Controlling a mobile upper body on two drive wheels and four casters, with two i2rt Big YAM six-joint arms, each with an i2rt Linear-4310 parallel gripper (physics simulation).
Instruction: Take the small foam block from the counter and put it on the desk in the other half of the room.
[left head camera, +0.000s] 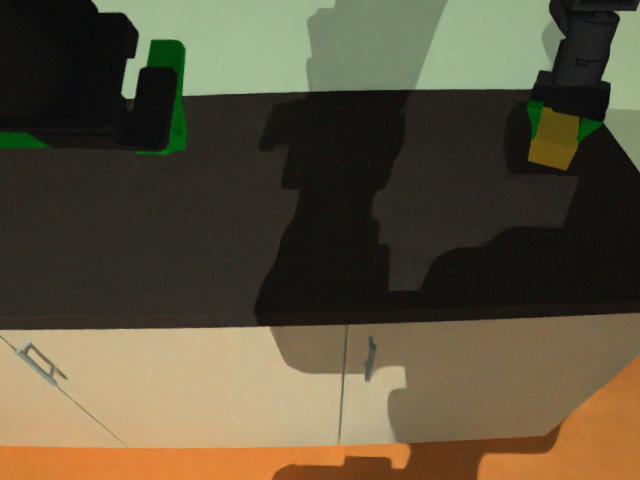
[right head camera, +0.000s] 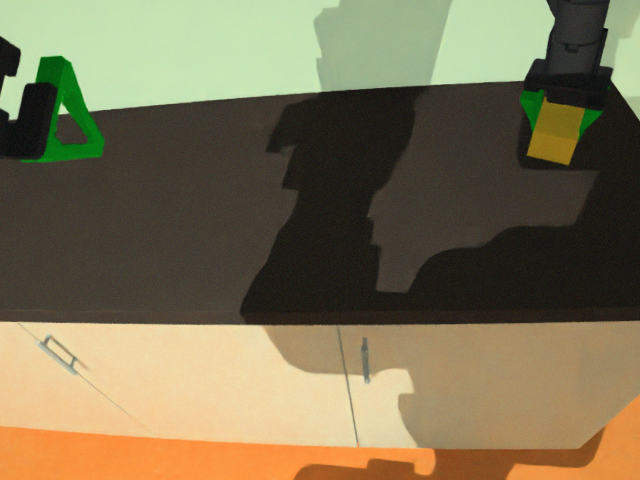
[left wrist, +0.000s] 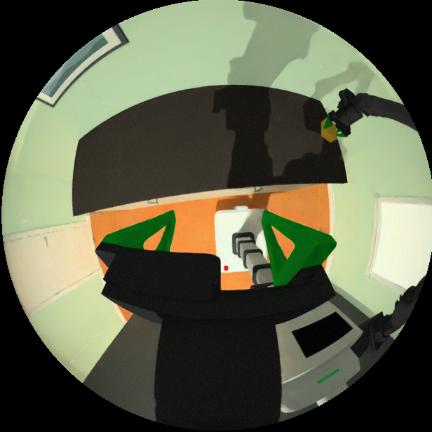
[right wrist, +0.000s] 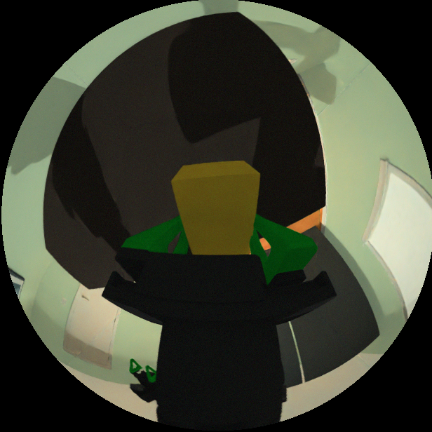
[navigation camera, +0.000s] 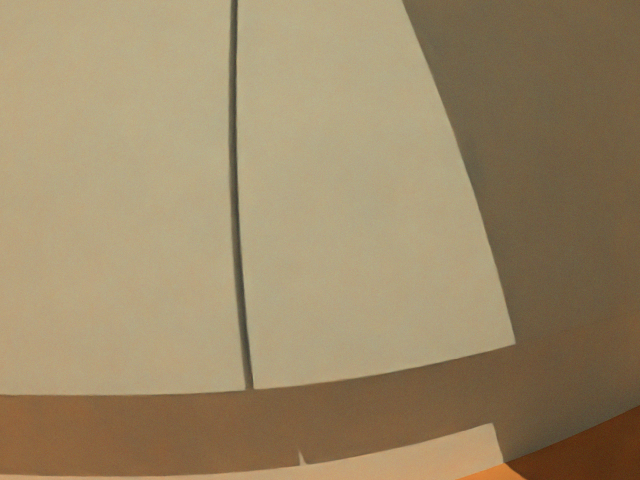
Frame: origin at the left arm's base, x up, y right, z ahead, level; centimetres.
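Seen in the pictures: left gripper, fingertip midpoint: (left head camera: 120, 139) (right head camera: 51, 148); right gripper, fingertip midpoint: (left head camera: 553, 142) (right head camera: 555, 134).
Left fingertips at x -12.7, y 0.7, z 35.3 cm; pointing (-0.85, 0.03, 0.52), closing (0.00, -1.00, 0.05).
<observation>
A point is followed by its place in that frame.
The small foam block (left head camera: 551, 150) @[x -35.6, y 49.0, z 64.9 cm] (right head camera: 551, 147) @[x -36.2, y 49.3, z 64.8 cm] (left wrist: 328, 131) (right wrist: 217, 210) is yellow and sits between the green fingers of my right gripper (left head camera: 556, 137) @[x -36.6, y 50.8, z 68.4 cm] (right head camera: 556, 130) @[x -36.6, y 50.8, z 68.4 cm] (right wrist: 218, 215). This gripper is shut on it and holds it above the right end of the dark counter (left head camera: 155, 232) @[x -50.0, y -14.5, z 58.8 cm] (right head camera: 155, 232) @[x -50.0, y -15.3, z 58.9 cm] (left wrist: 150, 145) (right wrist: 135, 150). My left gripper (left wrist: 218, 214) is open and empty; it shows at the left edge in both head views. I cannot identify the desk in these views.
White cabinet doors (left head camera: 206, 382) @[x -79.6, y -9.0, z 44.9 cm] (right head camera: 206, 382) @[x -82.0, y -11.6, z 44.7 cm] (navigation camera: 129, 206) @[x -115.4, y 12.7, z 46.3 cm] with handles stand below the counter. A green wall (left head camera: 248, 46) @[x -39.2, y -3.9, z 104.4 cm] (right head camera: 206, 46) @[x -37.1, y -15.6, z 103.7 cm] is behind it. A white robot base (left wrist: 227, 230) is on the orange floor (left wrist: 195, 227). A dark grey surface (right wrist: 335, 295) shows at the right wrist view's lower right.
</observation>
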